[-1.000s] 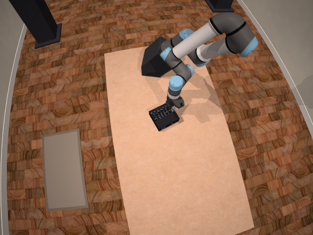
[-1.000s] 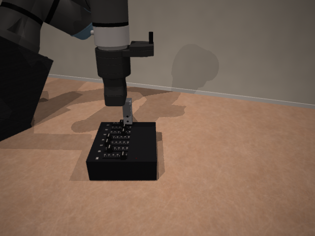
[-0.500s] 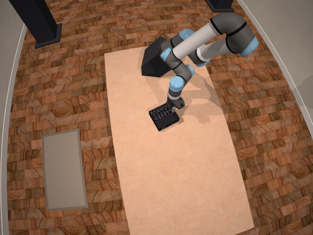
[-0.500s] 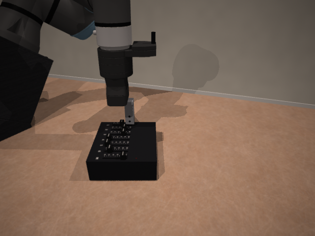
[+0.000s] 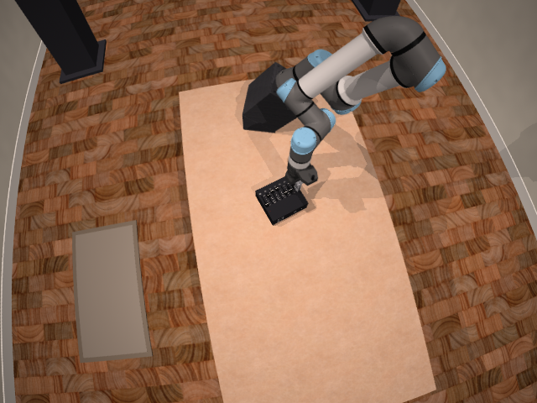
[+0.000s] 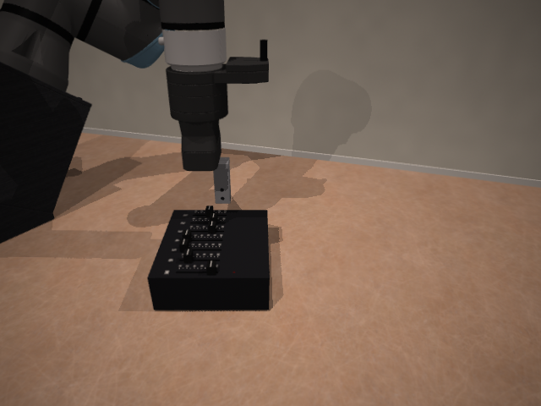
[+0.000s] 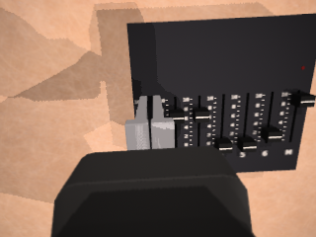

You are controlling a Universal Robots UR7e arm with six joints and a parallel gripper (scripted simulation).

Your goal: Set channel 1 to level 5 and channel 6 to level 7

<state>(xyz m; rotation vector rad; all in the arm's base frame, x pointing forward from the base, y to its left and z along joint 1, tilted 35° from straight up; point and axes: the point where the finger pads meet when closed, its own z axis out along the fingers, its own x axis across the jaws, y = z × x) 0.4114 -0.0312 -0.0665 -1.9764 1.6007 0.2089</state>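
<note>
Now: hand 2 cm past the channel 1 fader cap, 1 cm to the left of it and 3 cm above it. From my hand the other things lie so: channel 2 fader cap 1 cm behind, 2 cm to the right, 3 cm below; channel 4 fader cap 2 cm behind, 8 cm to the right, 3 cm below; channel 3 fader cap 5 cm to the right, 3 cm below.
</note>
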